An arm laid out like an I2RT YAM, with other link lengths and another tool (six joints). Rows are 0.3 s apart.
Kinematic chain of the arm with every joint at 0, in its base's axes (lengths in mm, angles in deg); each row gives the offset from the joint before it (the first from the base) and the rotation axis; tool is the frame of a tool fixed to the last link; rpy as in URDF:
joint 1: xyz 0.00 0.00 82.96 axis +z
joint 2: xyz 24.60 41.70 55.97 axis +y
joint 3: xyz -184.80 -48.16 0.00 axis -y
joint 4: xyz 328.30 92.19 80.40 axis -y
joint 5: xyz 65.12 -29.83 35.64 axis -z
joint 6: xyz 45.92 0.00 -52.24 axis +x
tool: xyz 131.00 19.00 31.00 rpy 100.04 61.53 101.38
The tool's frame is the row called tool.
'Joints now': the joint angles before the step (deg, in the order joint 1, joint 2, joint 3, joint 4, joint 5, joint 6). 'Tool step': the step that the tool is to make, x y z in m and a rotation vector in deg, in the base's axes. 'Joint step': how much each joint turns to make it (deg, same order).
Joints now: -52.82 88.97 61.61 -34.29 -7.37 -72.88
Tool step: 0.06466 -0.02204 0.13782 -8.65 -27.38 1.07
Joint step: 0.00 -9.16 1.67 15.29 -13.09 10.38
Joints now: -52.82 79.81 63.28 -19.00 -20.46 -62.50
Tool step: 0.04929 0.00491 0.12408 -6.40 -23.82 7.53
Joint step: 1.58 1.75 6.23 20.91 -11.26 12.57
